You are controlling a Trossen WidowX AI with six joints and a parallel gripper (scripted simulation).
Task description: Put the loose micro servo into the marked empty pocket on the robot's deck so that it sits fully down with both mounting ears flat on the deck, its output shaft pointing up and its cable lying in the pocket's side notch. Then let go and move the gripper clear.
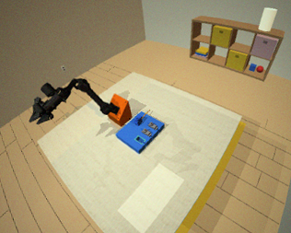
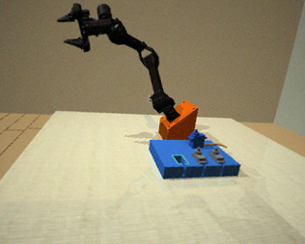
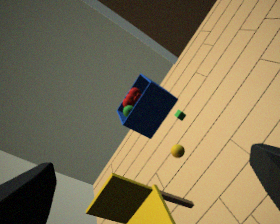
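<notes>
Now: the blue deck 19 cm ahead of my gripper tip, 54 cm to the left of it and 44 cm below it.
</notes>
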